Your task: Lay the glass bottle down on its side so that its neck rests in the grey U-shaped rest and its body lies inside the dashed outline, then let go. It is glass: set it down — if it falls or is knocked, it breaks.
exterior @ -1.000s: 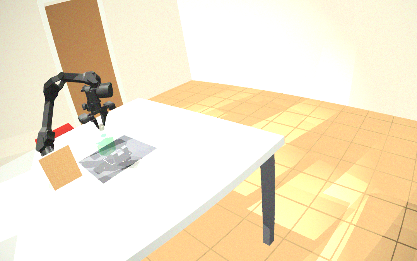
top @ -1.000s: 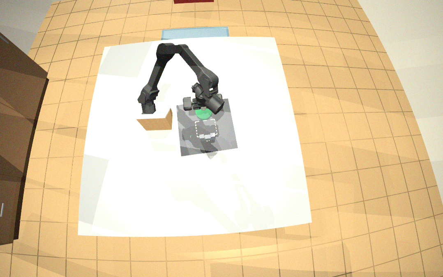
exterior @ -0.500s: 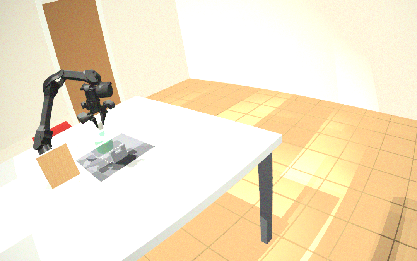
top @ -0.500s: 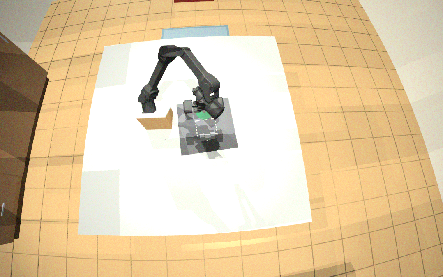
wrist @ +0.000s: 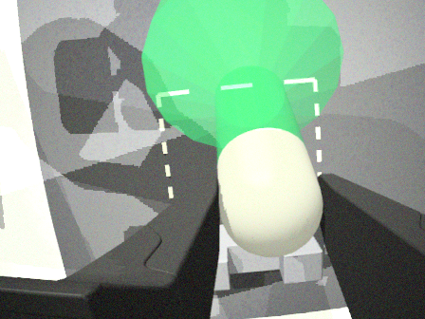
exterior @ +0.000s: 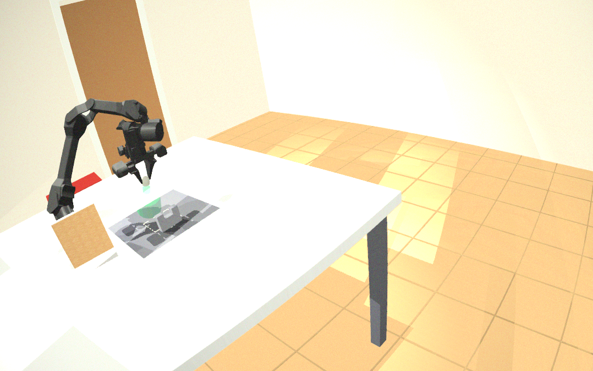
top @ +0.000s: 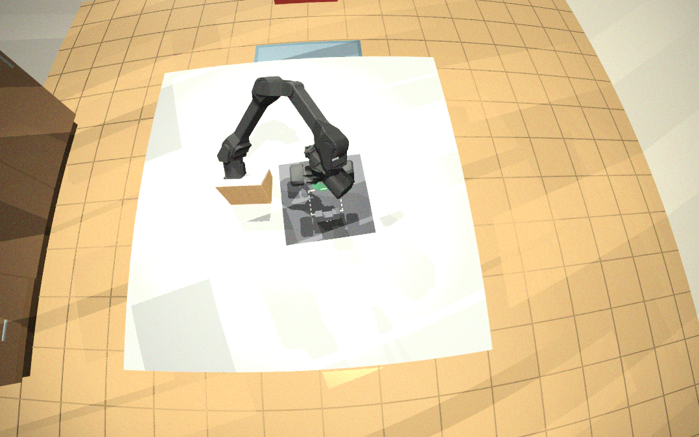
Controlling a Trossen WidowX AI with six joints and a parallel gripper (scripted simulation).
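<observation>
My gripper tip is now 2 cm to the right of the green glass bottle and 4 cm above it. Round my gripper tip: dark grey mat (15 cm below).
</observation>
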